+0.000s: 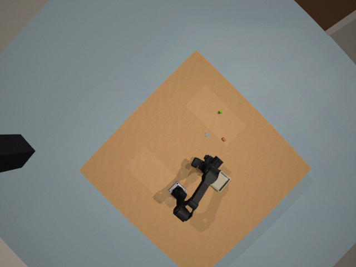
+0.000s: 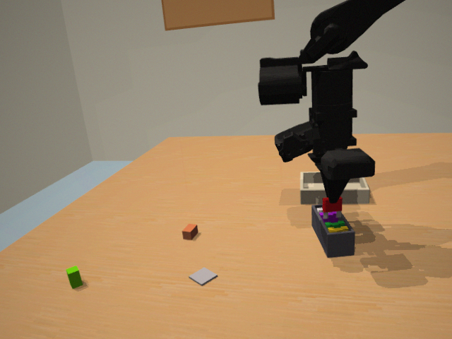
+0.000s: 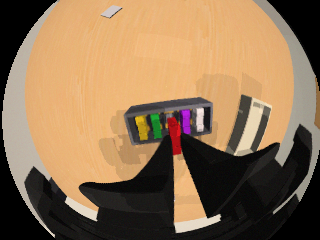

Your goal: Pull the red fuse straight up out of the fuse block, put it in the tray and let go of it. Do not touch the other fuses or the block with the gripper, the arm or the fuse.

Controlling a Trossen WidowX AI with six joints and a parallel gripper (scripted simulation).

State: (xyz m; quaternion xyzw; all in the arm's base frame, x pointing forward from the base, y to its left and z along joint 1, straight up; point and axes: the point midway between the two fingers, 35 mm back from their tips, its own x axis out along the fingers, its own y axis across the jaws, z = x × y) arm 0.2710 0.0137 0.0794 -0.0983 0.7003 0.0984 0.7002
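My gripper tip is now 19 cm to the left of the beige tray and 7 cm above it. The rest, counted from my gripper tip: red fuse 1 cm below; then flat grey tile 18 cm ahead, 12 cm to the left, 7 cm below.
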